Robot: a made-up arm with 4 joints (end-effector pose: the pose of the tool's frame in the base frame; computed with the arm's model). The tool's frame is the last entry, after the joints.
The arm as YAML. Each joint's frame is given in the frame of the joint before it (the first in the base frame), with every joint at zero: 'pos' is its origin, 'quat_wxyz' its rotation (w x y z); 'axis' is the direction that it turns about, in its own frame. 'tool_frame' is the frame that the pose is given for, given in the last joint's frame.
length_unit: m
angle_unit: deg
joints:
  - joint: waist
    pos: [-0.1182, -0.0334, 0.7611]
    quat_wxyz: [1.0, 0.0, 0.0, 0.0]
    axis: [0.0, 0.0, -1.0]
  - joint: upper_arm
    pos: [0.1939, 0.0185, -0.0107]
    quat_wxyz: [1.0, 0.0, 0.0, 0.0]
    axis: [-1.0, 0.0, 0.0]
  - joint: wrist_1
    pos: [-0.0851, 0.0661, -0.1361]
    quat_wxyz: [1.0, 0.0, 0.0, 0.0]
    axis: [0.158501, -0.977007, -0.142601]
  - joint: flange
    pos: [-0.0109, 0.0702, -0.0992]
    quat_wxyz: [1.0, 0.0, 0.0, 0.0]
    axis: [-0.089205, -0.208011, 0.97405]
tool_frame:
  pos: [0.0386, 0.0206, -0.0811]
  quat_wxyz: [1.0, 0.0, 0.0, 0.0]
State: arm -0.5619 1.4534 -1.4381 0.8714
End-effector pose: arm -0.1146 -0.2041 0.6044 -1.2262 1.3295 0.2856
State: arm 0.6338 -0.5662 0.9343 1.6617
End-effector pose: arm 0.2656 0.0654 0.6628 -0.7537 -1.1746 0.3890
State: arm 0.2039 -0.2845 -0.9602 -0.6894
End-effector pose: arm -0.1160 0.1613 0.5225 -0.0538 1.0647 -0.5645
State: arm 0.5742 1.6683 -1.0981 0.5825
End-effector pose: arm -0.2944 -0.2023 0.6419 -0.9552 1.6535 -0.6711
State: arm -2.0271 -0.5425 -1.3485 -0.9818
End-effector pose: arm -0.2535 -0.1876 0.6206 -1.4854 0.5017 1.3180
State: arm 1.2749 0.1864 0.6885 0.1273
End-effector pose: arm 0.0866 -0.2297 0.4770 -0.5460 -0.5174 -1.1372
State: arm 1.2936 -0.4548 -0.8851 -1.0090
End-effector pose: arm 0.0903 0.0587 0.5481 0.6652 1.0507 -1.7634
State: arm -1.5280 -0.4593 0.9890 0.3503
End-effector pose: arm -0.3666 0.2526 0.6513 1.0850 -0.5517 1.2623
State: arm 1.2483 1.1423 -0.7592 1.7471
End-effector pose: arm -0.2806 -0.0507 0.4982 0.3293 1.1135 0.2312
